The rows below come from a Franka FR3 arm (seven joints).
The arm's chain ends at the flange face. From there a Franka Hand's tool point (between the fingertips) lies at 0.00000 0.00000 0.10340 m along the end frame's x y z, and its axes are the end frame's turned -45 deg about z.
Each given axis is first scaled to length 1.
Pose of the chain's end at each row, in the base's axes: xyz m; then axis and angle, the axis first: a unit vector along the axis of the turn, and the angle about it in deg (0 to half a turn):
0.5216 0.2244 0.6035 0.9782 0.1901 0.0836 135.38
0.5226 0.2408 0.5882 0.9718 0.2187 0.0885 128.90
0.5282 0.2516 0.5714 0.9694 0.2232 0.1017 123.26
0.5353 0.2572 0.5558 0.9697 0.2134 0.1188 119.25
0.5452 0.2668 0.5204 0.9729 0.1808 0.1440 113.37
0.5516 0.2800 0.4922 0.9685 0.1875 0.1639 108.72
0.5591 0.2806 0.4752 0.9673 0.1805 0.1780 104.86
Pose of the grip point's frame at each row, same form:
0.5499 0.1562 0.5311 0.8312 0.5501 -0.0798 135.29
0.5547 0.1659 0.5246 0.8131 0.5732 -0.1011 129.19
0.5633 0.1714 0.5163 0.8093 0.5765 -0.1126 123.51
0.5723 0.1736 0.5074 0.8146 0.5685 -0.1146 119.15
0.5826 0.1782 0.4824 0.8325 0.5412 -0.1189 112.79
0.5916 0.1894 0.4627 0.8279 0.5471 -0.1237 107.78
0.5995 0.1881 0.4528 0.8308 0.5410 -0.1309 103.76

